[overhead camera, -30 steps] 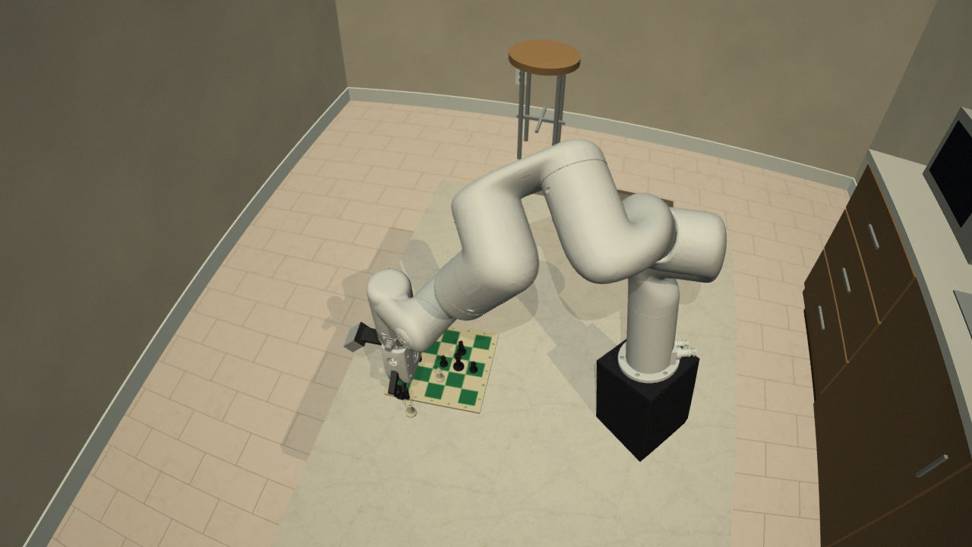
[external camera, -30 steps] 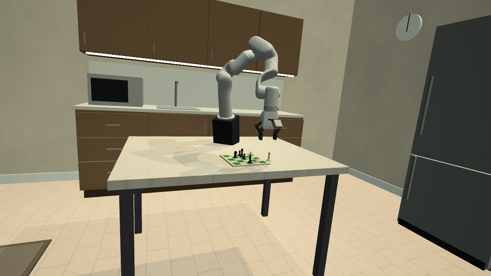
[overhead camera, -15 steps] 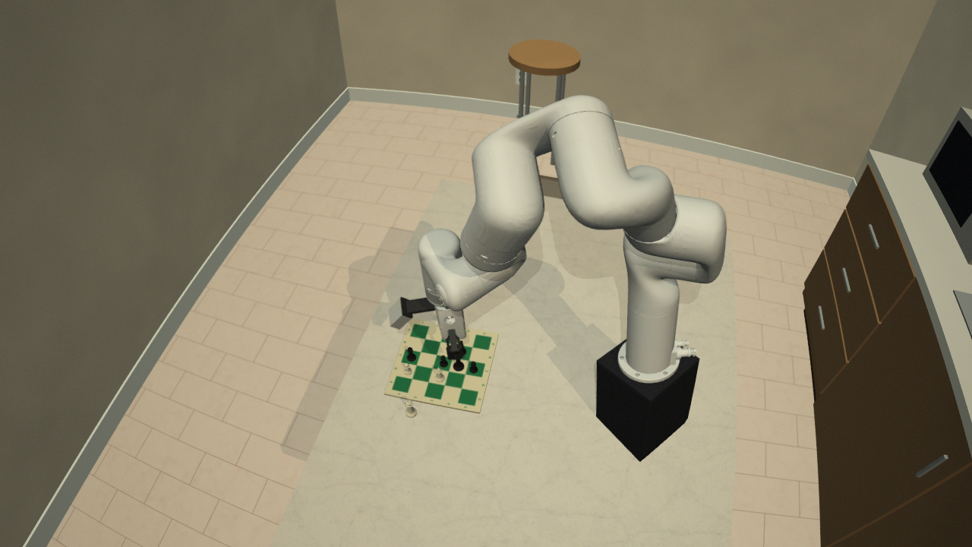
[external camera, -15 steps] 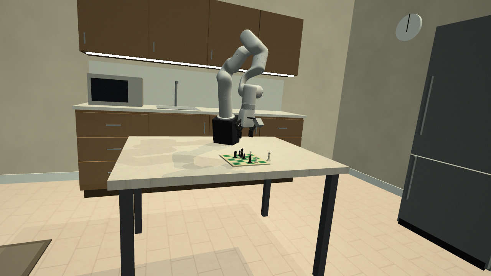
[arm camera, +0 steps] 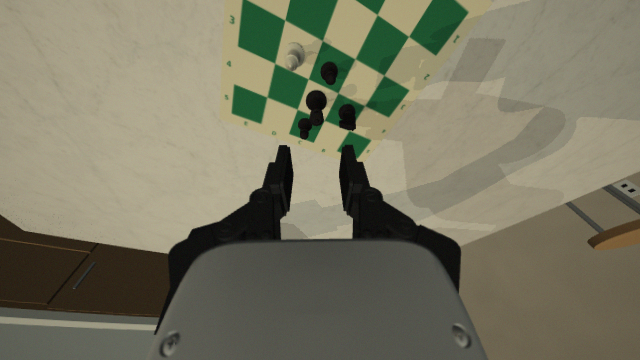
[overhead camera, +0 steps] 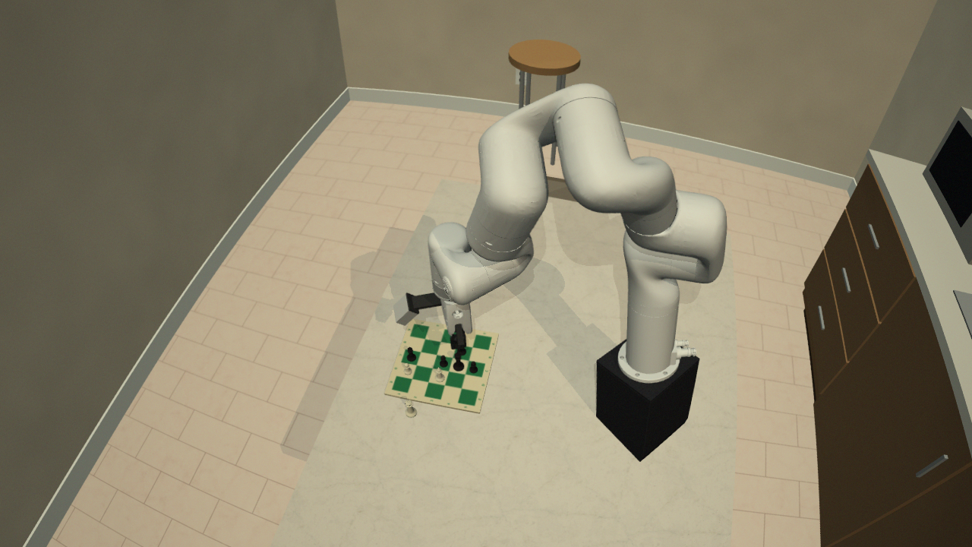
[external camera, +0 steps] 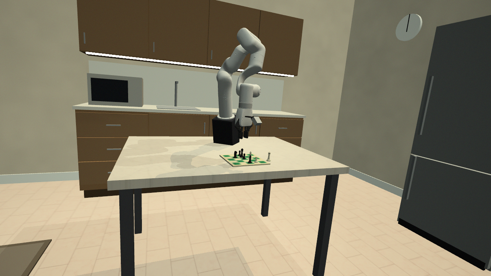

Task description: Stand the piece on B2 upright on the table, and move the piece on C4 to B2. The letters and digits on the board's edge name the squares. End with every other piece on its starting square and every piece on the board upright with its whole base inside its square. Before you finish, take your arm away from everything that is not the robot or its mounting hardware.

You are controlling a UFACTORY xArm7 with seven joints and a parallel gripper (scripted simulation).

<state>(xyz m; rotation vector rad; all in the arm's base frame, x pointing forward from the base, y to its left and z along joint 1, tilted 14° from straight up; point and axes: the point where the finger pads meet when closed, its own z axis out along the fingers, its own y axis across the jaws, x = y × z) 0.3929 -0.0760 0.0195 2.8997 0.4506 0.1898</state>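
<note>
Right now the black chess piece is 110 mm below my hand. Also, from my hand: chessboard (130 mm below, 40 mm ahead, 10 mm to the right); then black piece (110 mm below, 110 mm ahead, 10 mm to the right).
</note>
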